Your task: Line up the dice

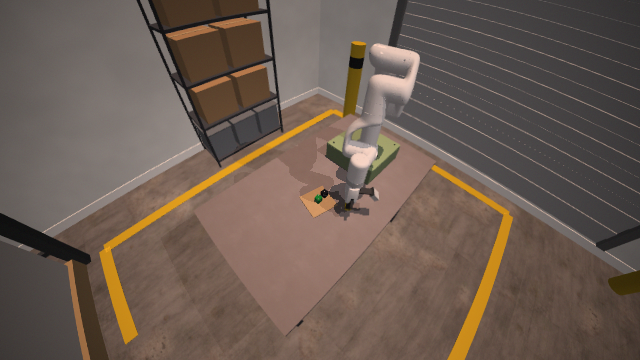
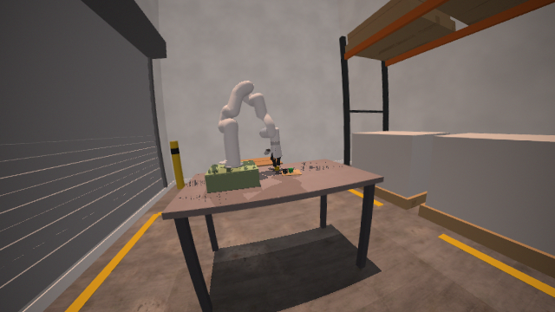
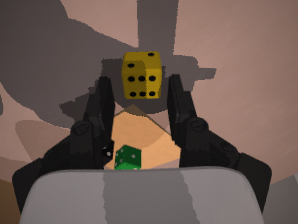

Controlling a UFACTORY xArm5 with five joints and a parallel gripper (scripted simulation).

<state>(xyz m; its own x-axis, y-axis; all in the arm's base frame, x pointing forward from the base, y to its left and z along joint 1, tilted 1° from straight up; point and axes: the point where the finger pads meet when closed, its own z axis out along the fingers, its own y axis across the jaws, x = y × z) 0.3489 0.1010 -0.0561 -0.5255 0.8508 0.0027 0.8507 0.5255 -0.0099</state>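
Now: hand 40 mm above the yellow die. Also, from my hand: green die 140 mm to the right, 60 mm ahead, 30 mm below; then orange mat 140 mm to the right, 60 mm ahead, 50 mm below; then black die 130 mm to the right, 30 mm below, 10 mm ahead.
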